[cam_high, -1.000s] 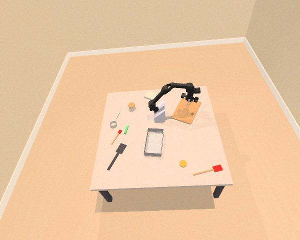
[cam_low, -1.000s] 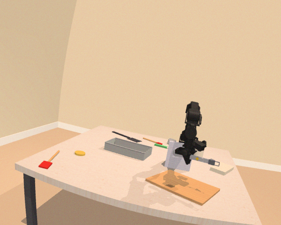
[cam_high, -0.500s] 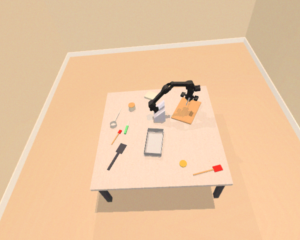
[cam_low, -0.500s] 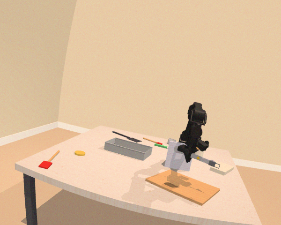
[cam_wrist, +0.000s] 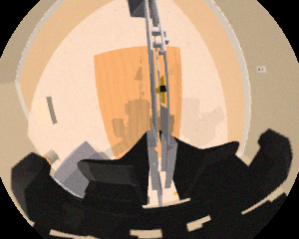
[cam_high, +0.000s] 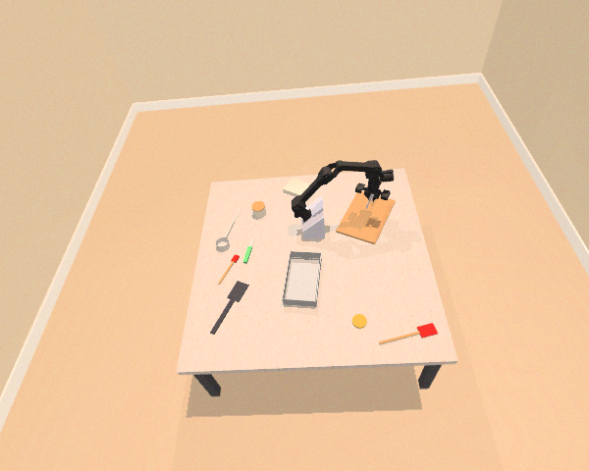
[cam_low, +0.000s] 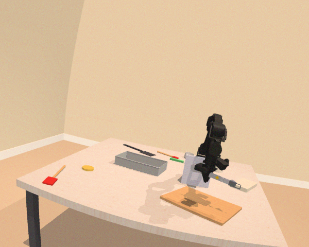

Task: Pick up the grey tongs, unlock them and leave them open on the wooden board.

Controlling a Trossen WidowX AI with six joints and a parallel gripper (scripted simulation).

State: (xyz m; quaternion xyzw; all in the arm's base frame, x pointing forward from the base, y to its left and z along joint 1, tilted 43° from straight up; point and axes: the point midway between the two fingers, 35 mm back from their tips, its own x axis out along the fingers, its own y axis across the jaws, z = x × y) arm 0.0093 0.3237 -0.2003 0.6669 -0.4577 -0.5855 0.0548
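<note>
The wooden board is 10 mm behind my gripper tip, 20 mm to the right of it and 130 mm below it. Also, from my gripper tip: roasting tin: 370 mm ahead, 450 mm to the right, 110 mm below; then cream block: 320 mm behind, 390 mm to the right, 120 mm below; then orange-lidded jar: 170 mm behind, 660 mm to the right, 100 mm below.
</note>
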